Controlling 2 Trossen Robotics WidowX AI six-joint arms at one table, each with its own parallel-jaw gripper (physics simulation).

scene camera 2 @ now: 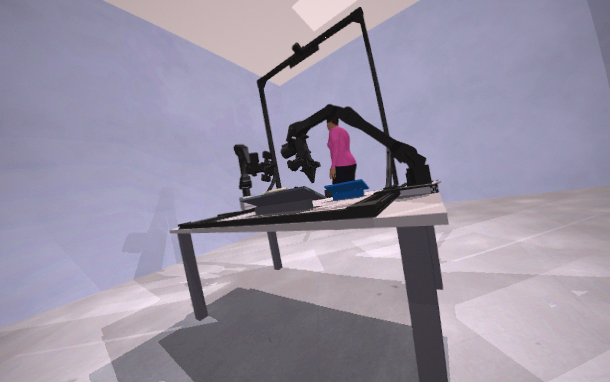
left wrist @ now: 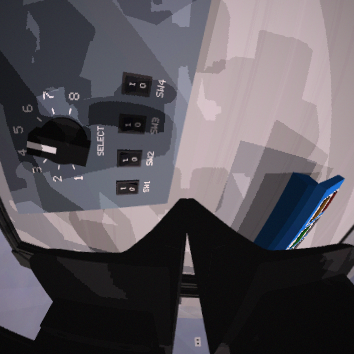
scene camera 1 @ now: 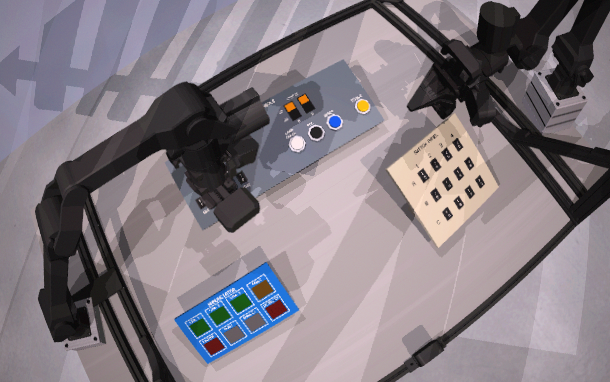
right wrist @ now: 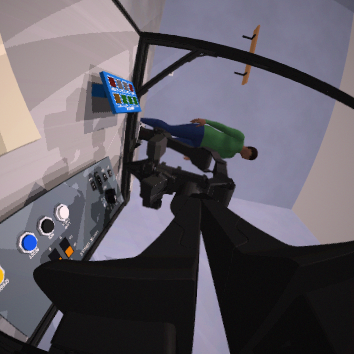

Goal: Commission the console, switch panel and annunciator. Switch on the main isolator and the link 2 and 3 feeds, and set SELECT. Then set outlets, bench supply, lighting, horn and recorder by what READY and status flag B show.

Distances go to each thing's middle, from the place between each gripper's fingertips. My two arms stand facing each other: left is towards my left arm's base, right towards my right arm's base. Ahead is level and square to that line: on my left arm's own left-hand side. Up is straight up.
Labels:
I see my left gripper 90 mm short of the SELECT knob (left wrist: 62, 140) and 20 mm above it.
My right gripper is now 16 cm short of the SELECT knob, 31 cm to the right of it and 18 cm above it.

